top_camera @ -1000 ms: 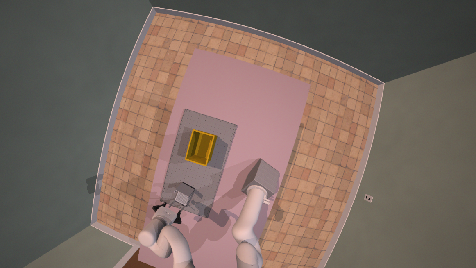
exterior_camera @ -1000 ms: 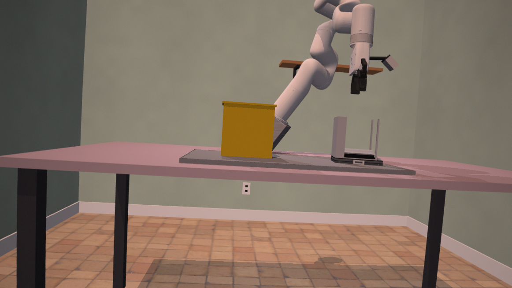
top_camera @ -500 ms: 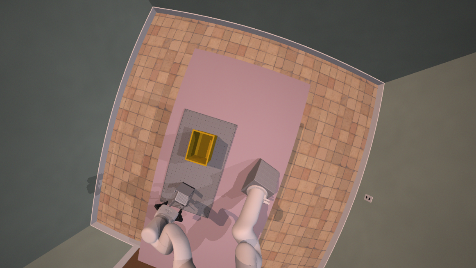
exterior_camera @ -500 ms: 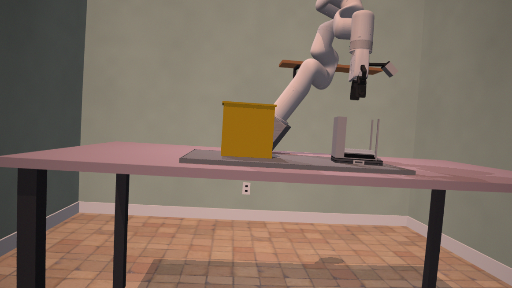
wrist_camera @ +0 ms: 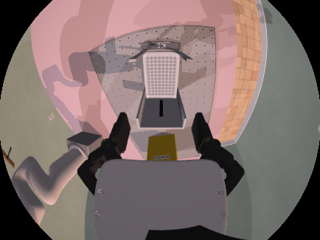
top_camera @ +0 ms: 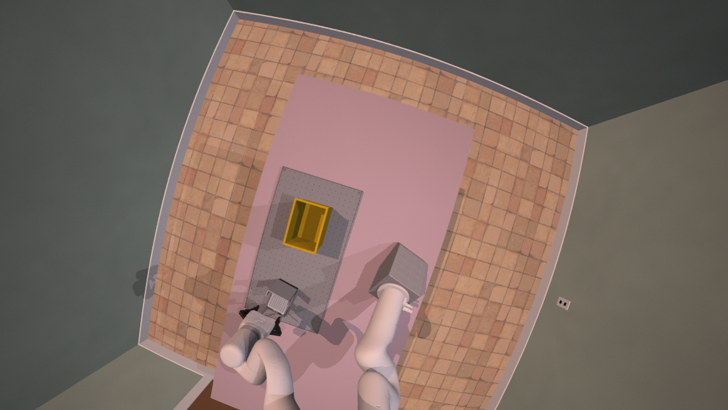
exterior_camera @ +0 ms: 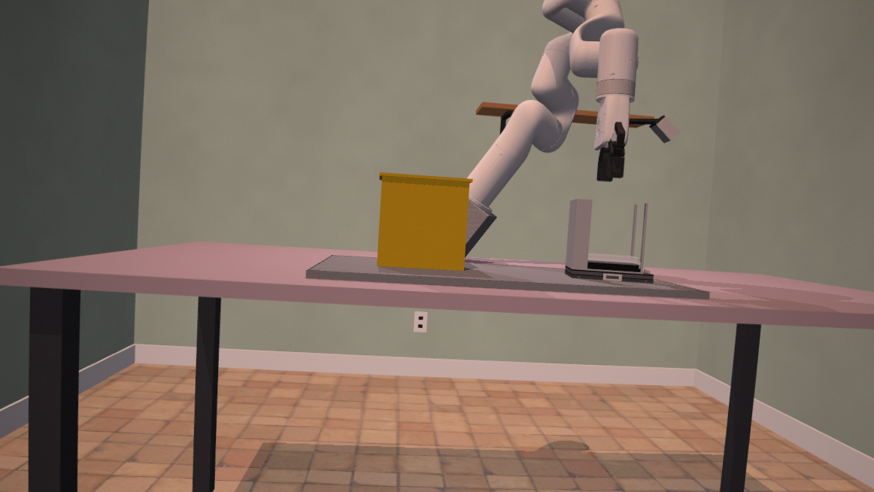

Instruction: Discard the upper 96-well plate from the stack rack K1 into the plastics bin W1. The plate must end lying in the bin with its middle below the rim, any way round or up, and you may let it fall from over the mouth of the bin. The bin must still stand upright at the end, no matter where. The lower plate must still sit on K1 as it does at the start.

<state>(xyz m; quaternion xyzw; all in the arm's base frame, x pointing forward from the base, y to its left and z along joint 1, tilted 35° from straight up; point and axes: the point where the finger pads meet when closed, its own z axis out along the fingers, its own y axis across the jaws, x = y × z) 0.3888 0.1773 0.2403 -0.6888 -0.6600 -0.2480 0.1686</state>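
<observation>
Now: the dark plate 18 cm below my hand. From my hand the other things lie so: yellow plastics bin W1: 37 cm to the right, 12 cm below, 2 cm ahead.
</observation>
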